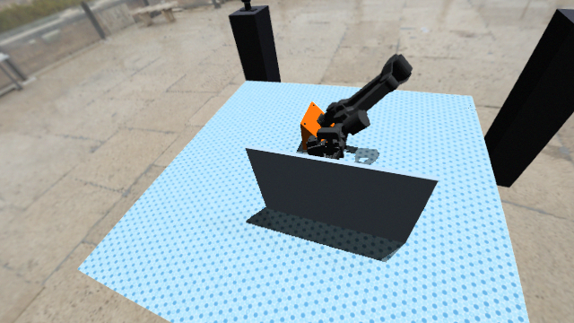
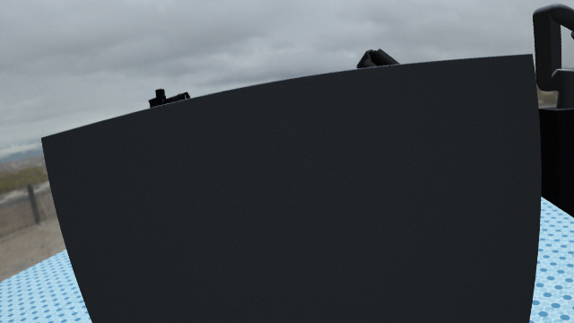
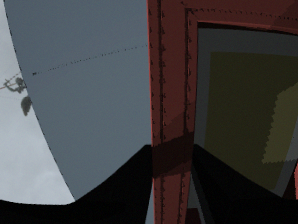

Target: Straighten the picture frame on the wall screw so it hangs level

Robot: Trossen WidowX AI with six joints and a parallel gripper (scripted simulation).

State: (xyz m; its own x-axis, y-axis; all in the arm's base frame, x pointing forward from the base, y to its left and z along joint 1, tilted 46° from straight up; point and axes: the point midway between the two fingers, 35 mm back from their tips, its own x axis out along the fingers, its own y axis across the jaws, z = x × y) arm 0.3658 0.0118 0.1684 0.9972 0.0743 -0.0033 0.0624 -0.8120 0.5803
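My gripper tip is now 5 cm above the picture frame, 1 cm to the right of it and 1 cm short of it. The rest, counted from my gripper tip: grey wall panel: 6 cm below, 2 cm to the left, 2 cm ahead.
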